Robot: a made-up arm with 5 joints. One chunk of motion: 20 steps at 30 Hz.
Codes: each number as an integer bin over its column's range. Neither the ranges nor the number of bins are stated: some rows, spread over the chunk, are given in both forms.
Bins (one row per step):
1: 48 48 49 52 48
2: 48 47 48 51 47
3: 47 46 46 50 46
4: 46 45 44 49 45
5: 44 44 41 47 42
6: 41 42 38 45 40
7: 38 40 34 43 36
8: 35 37 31 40 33
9: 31 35 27 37 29
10: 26 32 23 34 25
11: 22 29 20 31 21
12: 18 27 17 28 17
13: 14 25 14 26 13
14: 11 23 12 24 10
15: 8 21 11 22 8
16: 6 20 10 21 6
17: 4 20 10 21 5
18: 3 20 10 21 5
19: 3 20 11 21 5
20: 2 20 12 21 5
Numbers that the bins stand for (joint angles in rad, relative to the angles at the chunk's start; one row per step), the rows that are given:
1: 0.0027 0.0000 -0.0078 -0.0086 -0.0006
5: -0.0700 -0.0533 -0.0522 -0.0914 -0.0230
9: -0.3064 -0.1733 -0.1300 -0.2571 -0.0716
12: -0.5427 -0.2800 -0.1856 -0.4062 -0.1165
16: -0.7609 -0.3733 -0.2244 -0.5221 -0.1576
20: -0.8336 -0.3733 -0.2133 -0.5221 -0.1613
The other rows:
2: 0.0027 -0.0133 -0.0133 -0.0252 -0.0043
3: -0.0155 -0.0267 -0.0244 -0.0417 -0.0081
4: -0.0336 -0.0400 -0.0356 -0.0583 -0.0118
6: -0.1245 -0.0800 -0.0689 -0.1245 -0.0305
7: -0.1791 -0.1067 -0.0911 -0.1577 -0.0455
8: -0.2336 -0.1467 -0.1078 -0.2074 -0.0567
10: -0.3973 -0.2133 -0.1522 -0.3068 -0.0866
11: -0.4700 -0.2533 -0.1689 -0.3565 -0.1015
13: -0.6155 -0.3067 -0.2022 -0.4393 -0.1314
14: -0.6700 -0.3333 -0.2133 -0.4724 -0.1426
15: -0.7245 -0.3600 -0.2189 -0.5056 -0.1501
17: -0.7973 -0.3733 -0.2244 -0.5221 -0.1613
18: -0.8155 -0.3733 -0.2244 -0.5221 -0.1613
19: -0.8155 -0.3733 -0.2189 -0.5221 -0.1613

